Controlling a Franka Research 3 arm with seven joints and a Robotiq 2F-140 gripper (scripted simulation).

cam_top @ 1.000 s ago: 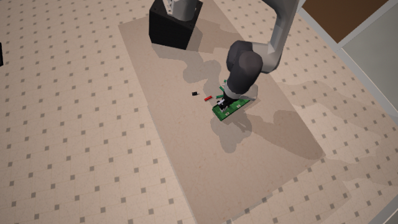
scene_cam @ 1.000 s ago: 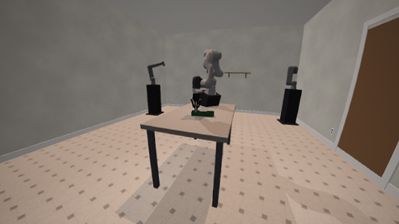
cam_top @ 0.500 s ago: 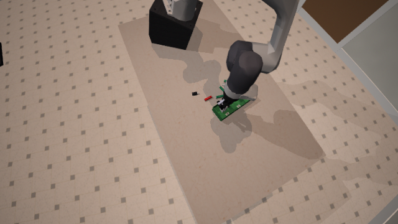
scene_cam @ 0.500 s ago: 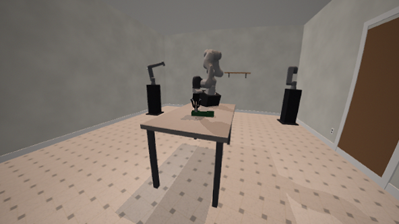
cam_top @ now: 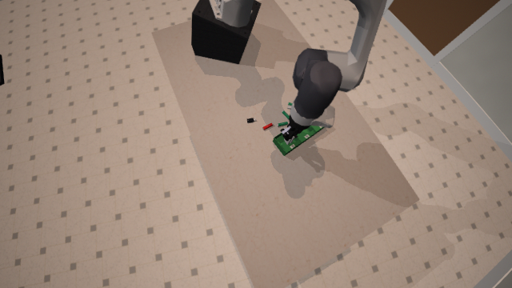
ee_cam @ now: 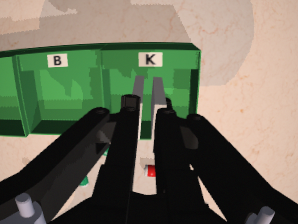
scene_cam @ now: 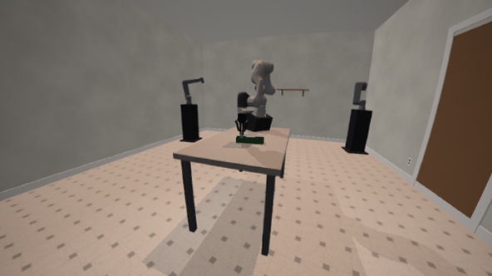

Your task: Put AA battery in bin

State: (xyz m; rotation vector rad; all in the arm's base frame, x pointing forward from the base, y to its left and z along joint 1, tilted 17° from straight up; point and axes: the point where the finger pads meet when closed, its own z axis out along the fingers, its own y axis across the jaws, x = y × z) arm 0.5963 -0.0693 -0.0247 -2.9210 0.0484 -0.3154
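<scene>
The green bin is 8 cm to the left of my hand, 4 cm below it and 1 cm behind it. The rest, counted from my hand: green AA battery: 12 cm behind, 8 cm to the left, 6 cm below; black part: 17 cm behind, 7 cm to the right, 6 cm below; red cell: 11 cm behind, 6 cm below, 3 cm to the right.
</scene>
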